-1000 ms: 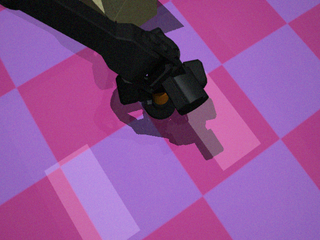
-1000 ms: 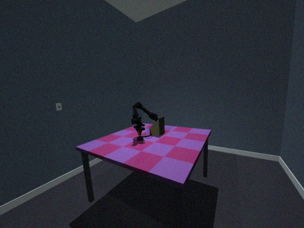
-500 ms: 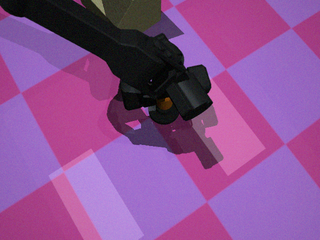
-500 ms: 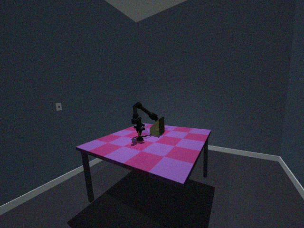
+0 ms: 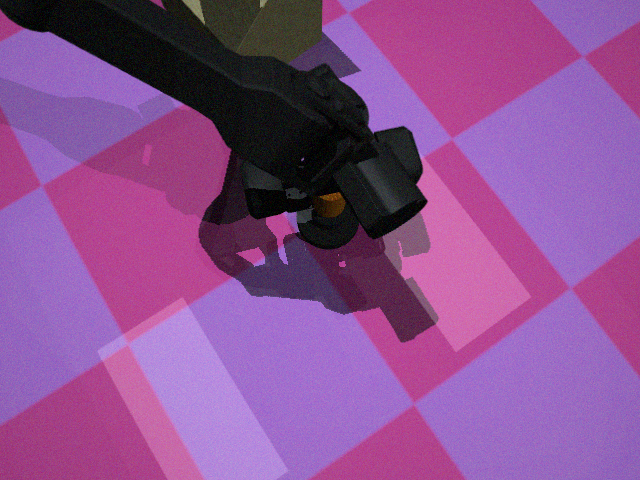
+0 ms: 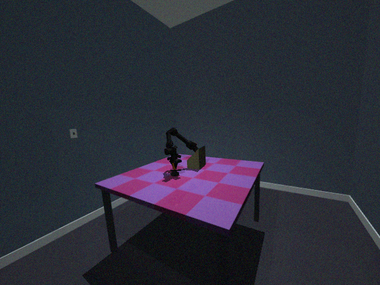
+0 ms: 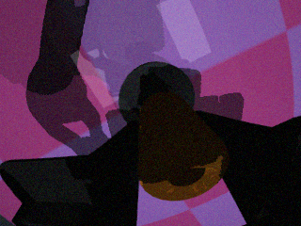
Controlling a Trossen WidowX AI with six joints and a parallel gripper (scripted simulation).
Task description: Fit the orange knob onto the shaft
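Right now the orange knob is 20 mm above my gripper tip. Round my gripper tip: dark round pedestal: 40 mm below.
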